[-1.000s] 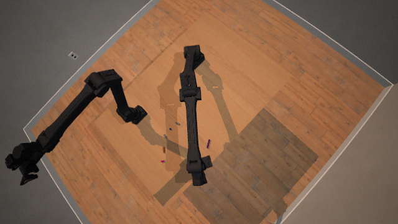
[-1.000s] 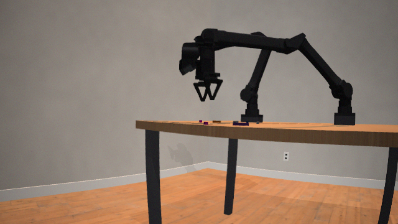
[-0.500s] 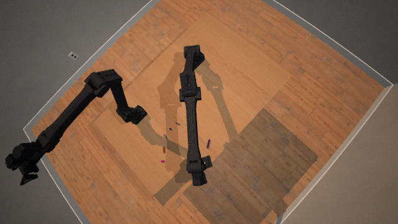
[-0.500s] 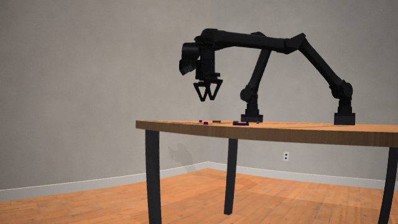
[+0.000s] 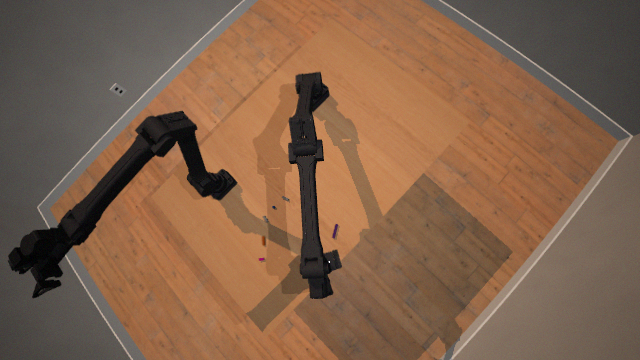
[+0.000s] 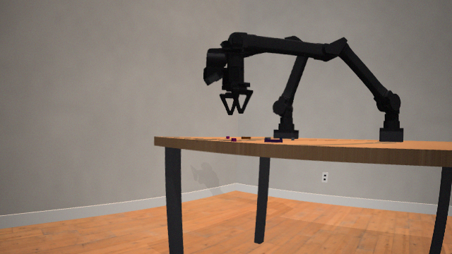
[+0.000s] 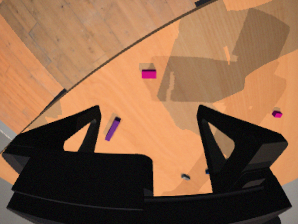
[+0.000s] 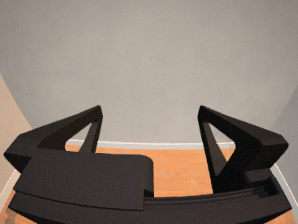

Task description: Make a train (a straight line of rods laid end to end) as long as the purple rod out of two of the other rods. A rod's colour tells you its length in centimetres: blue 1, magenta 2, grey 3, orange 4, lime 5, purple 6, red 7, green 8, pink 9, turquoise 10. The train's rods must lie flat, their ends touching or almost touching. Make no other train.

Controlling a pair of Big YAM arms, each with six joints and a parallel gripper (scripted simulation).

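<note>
Now: left hand 240 mm past the orange rod, 140 mm to the left of it and 90 mm above it. From my left hand the other things lie so: blue rod 320 mm behind, 90 mm below, 10 mm to the right; then purple rod 110 mm to the left, 90 mm below, 60 mm behind; then magenta rod 200 mm to the right, 190 mm behind, 90 mm below.
</note>
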